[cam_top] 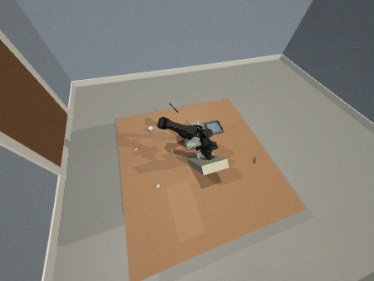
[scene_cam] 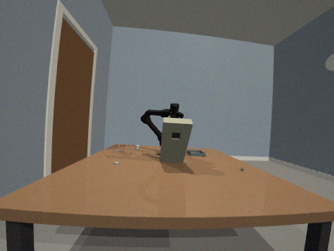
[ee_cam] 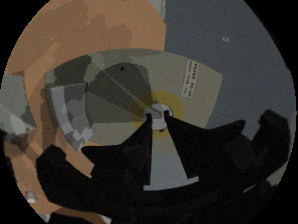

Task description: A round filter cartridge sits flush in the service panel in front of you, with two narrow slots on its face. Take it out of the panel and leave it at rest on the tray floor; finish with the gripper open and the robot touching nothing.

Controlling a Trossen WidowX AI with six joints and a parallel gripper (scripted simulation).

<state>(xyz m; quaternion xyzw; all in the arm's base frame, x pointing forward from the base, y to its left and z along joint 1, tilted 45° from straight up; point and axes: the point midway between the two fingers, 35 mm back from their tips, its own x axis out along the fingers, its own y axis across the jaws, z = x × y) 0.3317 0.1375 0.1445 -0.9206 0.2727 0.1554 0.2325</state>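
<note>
The round filter cartridge lies 2 cm ahead of my gripper tip and 1 cm below it. Also, from my gripper tip: tray 41 cm behind, 29 cm to the left, 24 cm below; service panel 9 cm below, 3 cm behind.
</note>
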